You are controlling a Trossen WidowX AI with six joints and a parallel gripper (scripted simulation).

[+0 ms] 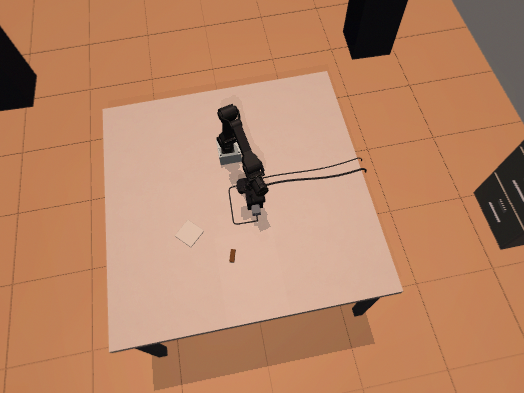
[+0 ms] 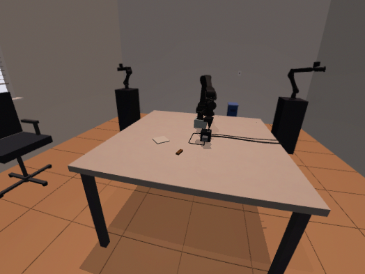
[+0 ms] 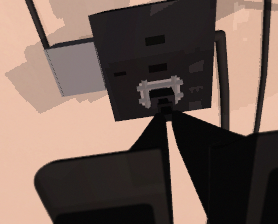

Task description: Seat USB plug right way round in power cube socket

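My gripper tip is now 2 cm above the dark USB plug. From my gripper tip the other things lie so: white flat pad (35 cm to the right, 11 cm ahead, 10 cm below); small brown block (26 cm ahead, 16 cm to the right, 10 cm below); metal socket frame (4 cm below).
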